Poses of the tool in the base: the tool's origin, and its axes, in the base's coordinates. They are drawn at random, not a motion.
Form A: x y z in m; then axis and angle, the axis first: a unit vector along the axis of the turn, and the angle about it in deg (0 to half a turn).
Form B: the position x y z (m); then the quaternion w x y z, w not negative. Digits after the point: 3 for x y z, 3 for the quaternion.
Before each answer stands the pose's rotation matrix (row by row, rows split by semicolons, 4 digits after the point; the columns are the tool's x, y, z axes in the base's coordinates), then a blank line. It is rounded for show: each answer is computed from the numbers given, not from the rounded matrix.
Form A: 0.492 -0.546 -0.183 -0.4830 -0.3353 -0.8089 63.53
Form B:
0.5750 0.8138 -0.0836; -0.6343 0.5080 0.5827; 0.5167 -0.2820 0.8084

0.492 -0.546 -0.183 0.850 -0.254 -0.177 -0.426
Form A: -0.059 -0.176 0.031 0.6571 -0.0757 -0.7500 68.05
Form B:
0.6442 0.6645 -0.3788; -0.7268 0.3774 -0.5739; -0.2384 0.6450 0.7260

-0.059 -0.176 0.031 0.829 0.368 -0.042 -0.420
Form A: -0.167 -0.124 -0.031 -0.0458 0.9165 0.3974 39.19
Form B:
0.7755 -0.2606 0.5750; 0.2417 0.9640 0.1109; -0.5832 0.0530 0.8106

-0.167 -0.124 -0.031 0.942 -0.015 0.307 0.133
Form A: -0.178 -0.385 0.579 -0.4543 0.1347 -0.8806 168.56
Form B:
-0.5715 0.0535 0.8189; -0.2958 -0.9442 -0.1448; 0.7655 -0.3250 0.5554

-0.178 -0.385 0.579 0.100 -0.452 0.134 -0.876
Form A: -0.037 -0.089 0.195 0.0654 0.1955 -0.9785 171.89
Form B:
-0.9815 0.1635 -0.0998; -0.1126 -0.9139 -0.3899; -0.1549 -0.3715 0.9154

-0.037 -0.089 0.195 0.071 0.065 0.195 -0.976
